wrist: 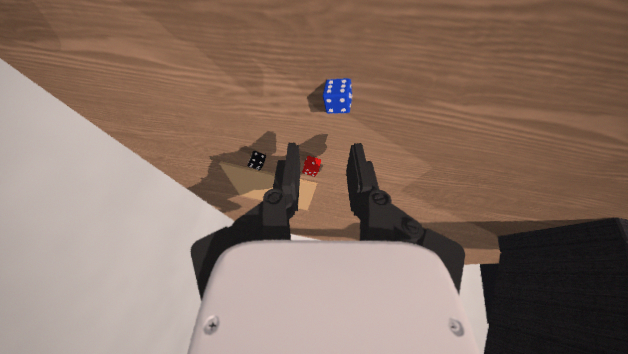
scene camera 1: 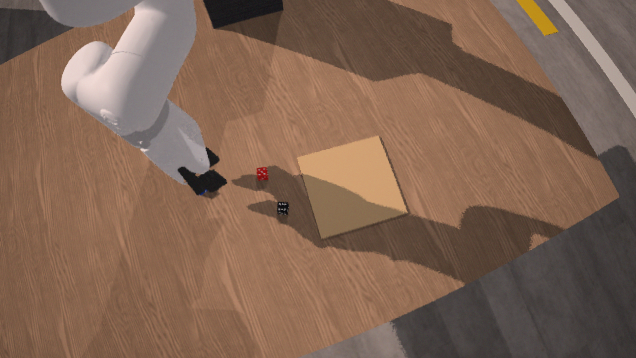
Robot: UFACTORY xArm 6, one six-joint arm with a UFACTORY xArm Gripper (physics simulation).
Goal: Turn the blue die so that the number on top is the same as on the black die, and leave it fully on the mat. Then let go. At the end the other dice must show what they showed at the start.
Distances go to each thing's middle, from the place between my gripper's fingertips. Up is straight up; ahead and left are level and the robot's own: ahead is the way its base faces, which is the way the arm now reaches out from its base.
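Tan mat [scene camera 1: 350, 186]: 80 mm ahead of my hand, 200 mm to the left of it, 30 mm below it. My hand is 30 mm above the blue die [wrist: 337, 95] and 30 mm to the left of it. Going by their middles, the blue die is the nearest to my hand of the things named here.
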